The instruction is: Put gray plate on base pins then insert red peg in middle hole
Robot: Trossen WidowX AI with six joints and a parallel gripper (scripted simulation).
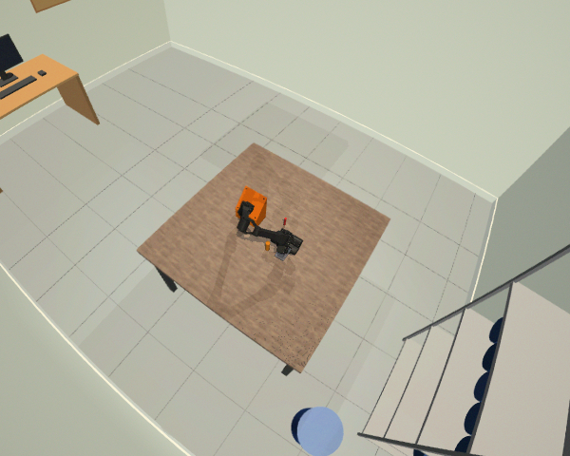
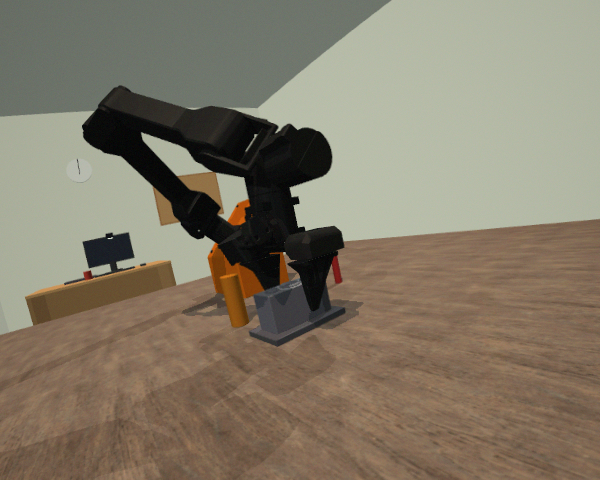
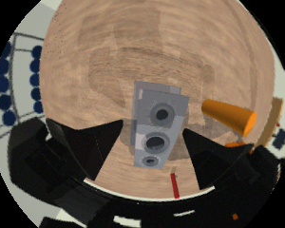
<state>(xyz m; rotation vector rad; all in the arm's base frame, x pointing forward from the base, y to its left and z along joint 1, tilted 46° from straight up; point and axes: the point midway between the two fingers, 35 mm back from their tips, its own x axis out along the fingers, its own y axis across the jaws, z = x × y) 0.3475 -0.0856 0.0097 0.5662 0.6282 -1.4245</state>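
Now: gripper tip 20 mm below the gray plate. Also, from my gripper tip: flat base (20 mm below); red peg (180 mm to the left, 120 mm behind, 10 mm above); orange cylinder (100 mm behind, 50 mm to the right, 10 mm above).
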